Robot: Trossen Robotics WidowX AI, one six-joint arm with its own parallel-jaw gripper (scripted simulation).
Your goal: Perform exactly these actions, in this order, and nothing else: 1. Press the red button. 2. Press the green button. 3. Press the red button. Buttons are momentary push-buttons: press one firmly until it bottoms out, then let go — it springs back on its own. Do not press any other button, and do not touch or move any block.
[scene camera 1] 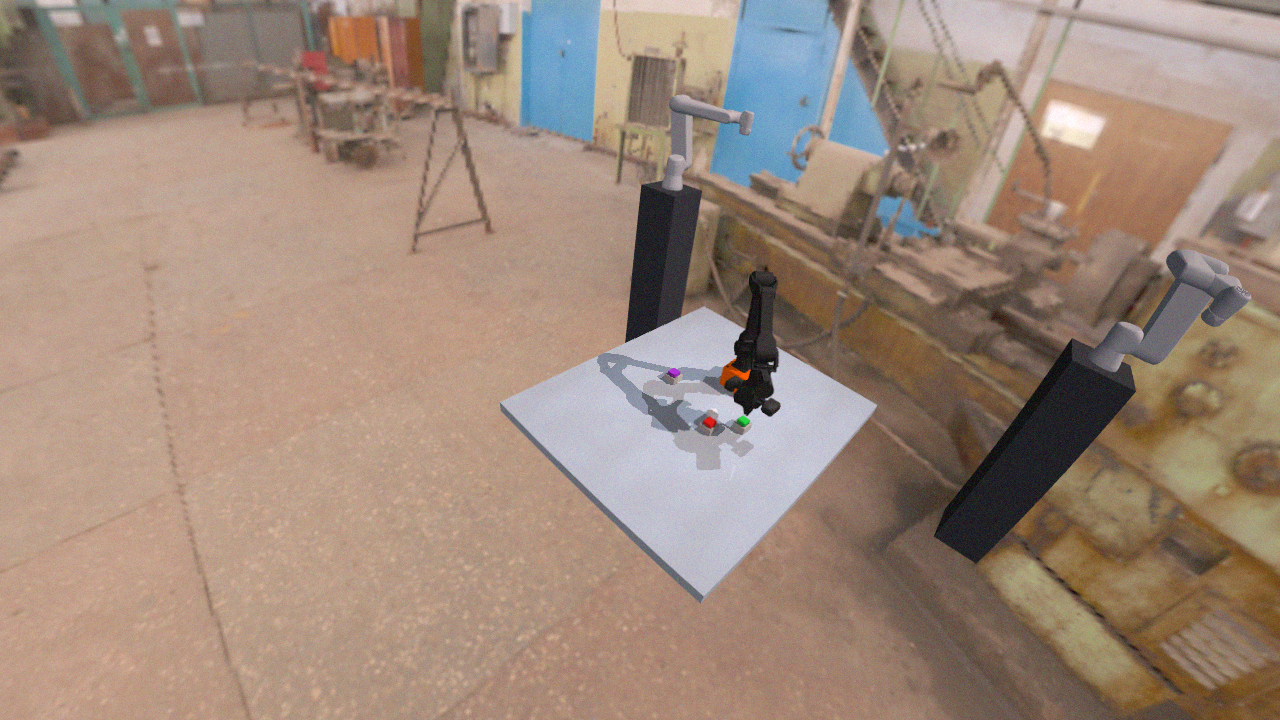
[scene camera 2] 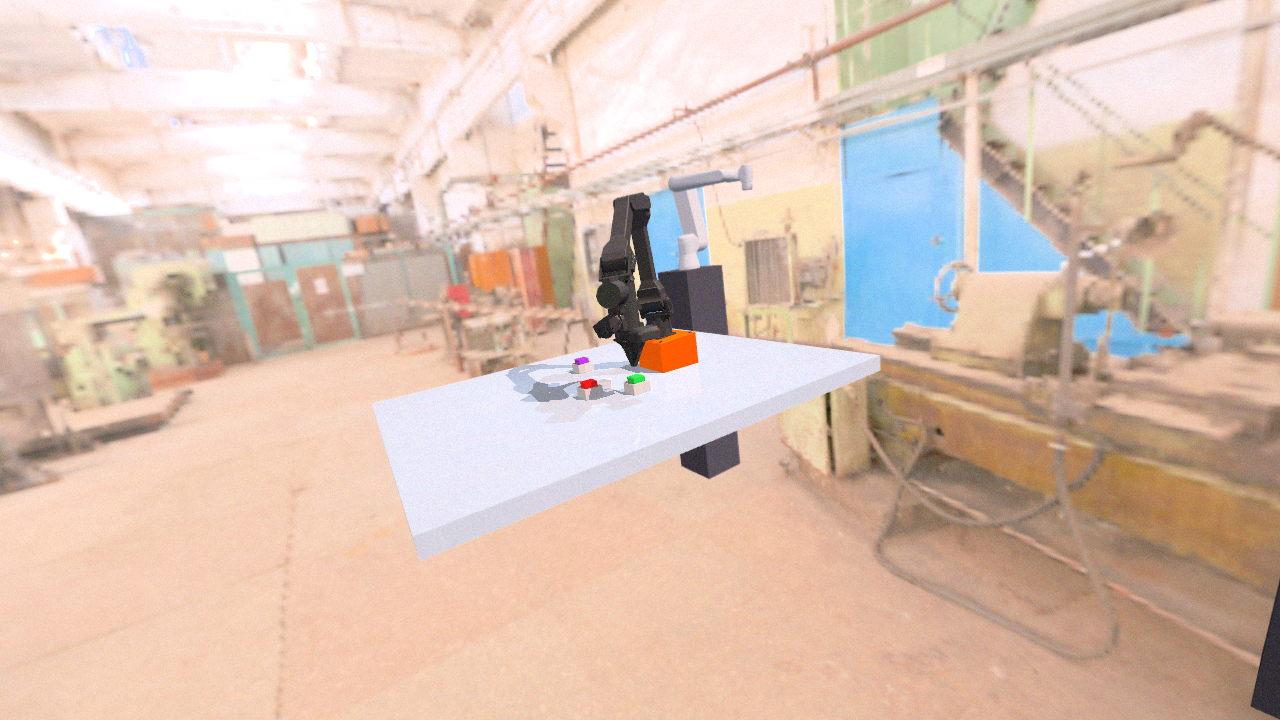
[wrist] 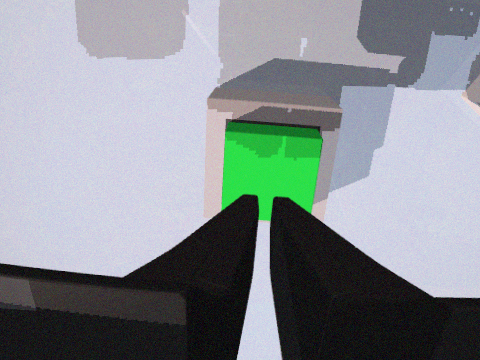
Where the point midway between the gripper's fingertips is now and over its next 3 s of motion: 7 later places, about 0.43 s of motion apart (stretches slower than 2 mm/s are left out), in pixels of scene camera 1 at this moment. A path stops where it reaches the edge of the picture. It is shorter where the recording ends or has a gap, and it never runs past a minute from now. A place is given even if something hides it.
My gripper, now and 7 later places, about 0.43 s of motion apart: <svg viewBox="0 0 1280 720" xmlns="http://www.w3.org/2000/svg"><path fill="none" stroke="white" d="M746 414L744 419L743 421L743 420L748 409L737 402L713 408L711 416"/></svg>
